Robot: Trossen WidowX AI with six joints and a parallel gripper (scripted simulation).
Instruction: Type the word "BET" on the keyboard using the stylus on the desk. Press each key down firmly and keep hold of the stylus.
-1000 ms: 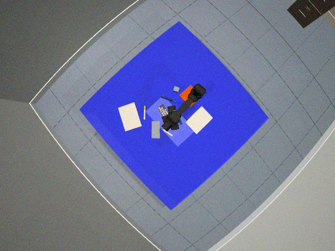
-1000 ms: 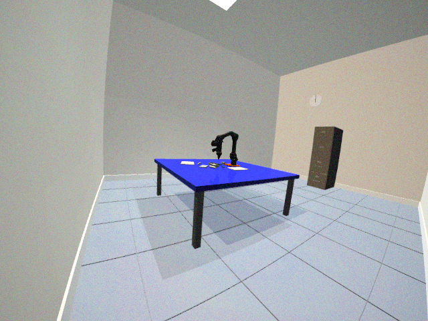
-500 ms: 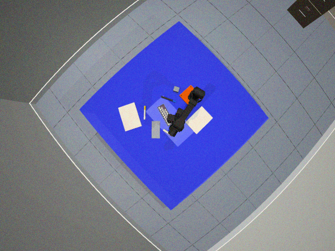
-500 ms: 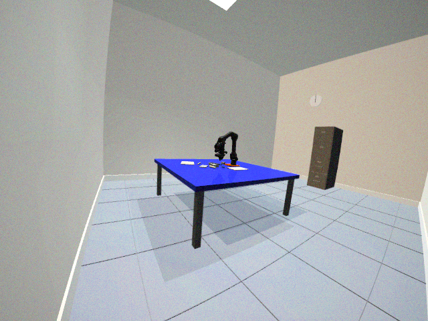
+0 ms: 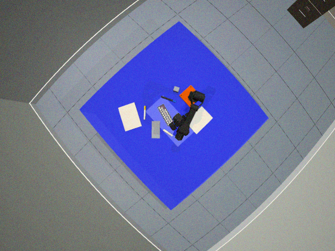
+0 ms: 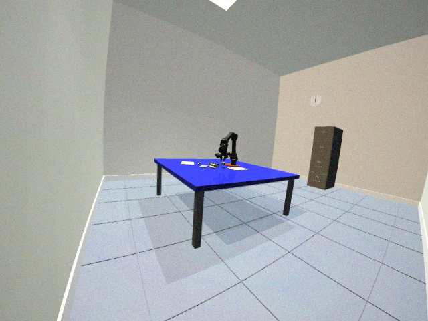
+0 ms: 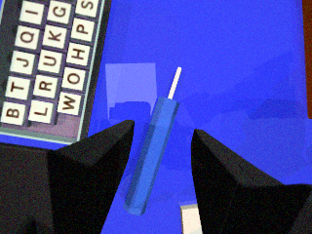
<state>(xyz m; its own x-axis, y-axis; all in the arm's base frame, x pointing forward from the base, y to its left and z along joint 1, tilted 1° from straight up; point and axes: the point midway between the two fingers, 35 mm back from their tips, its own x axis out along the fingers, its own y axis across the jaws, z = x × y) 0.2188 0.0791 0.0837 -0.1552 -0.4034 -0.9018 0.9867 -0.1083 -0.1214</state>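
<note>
The blue stylus is 6 cm below my gripper tip, 1 cm to the right of it and 1 cm behind it. Round my gripper tip: white stick 15 cm ahead, 6 cm below, 5 cm to the left; then thin grey tip 6 cm below, 4 cm to the right, 2 cm behind; then T key 10 cm ahead, 6 cm below, 3 cm to the right.
</note>
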